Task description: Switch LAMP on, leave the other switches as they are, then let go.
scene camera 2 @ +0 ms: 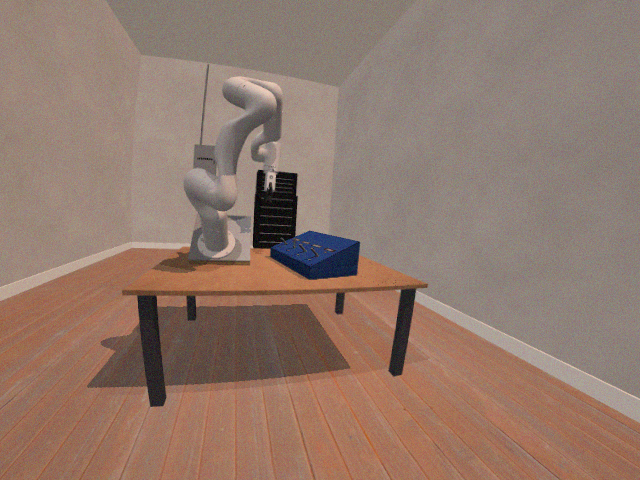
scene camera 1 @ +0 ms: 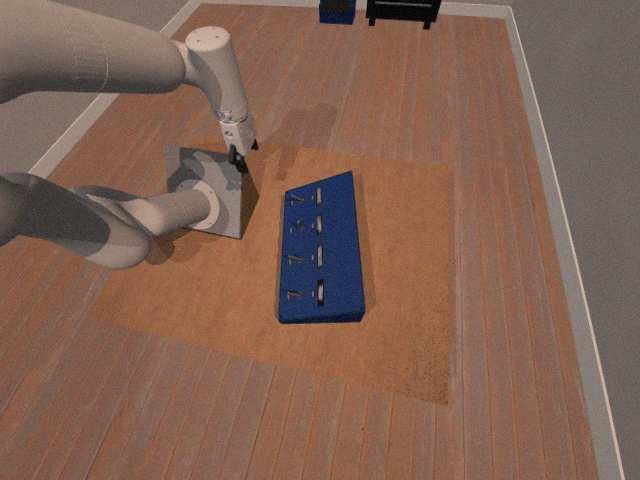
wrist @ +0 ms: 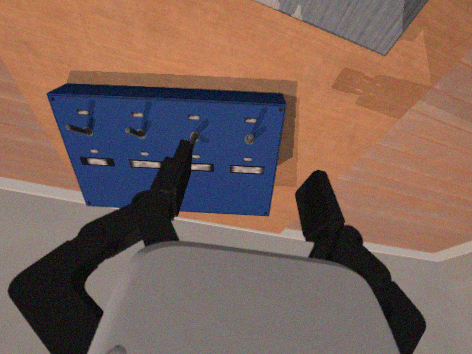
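Note:
A blue sloped switch panel (scene camera 1: 338, 242) (scene camera 2: 338, 241) (wrist: 230, 195) carries a row of toggle levers with white labels, too blurred to read for sure. In the wrist view the two left levers (wrist: 80, 130) (wrist: 135, 132) lean left and away from the label row. The third lever (wrist: 194, 137) is partly hidden by my left finger; in scene camera 1 this lever (scene camera 1: 299, 225) stands differently from the others. The right lever (wrist: 250, 138) points nearly at the wrist camera. My gripper (scene camera 1: 248, 158) (scene camera 2: 269, 194) (wrist: 250, 169) is open and empty, above and apart from the panel.
The panel stands on a wooden table (scene camera 1: 403, 232) (scene camera 2: 232, 283) (wrist: 200, 55). The arm's grey base block (scene camera 1: 230, 206) (scene camera 2: 242, 254) (wrist: 350, 30) stands beside it, on the levers' side. A black cabinet (scene camera 1: 403, 10) (scene camera 2: 276, 219) stands on the floor behind the table.

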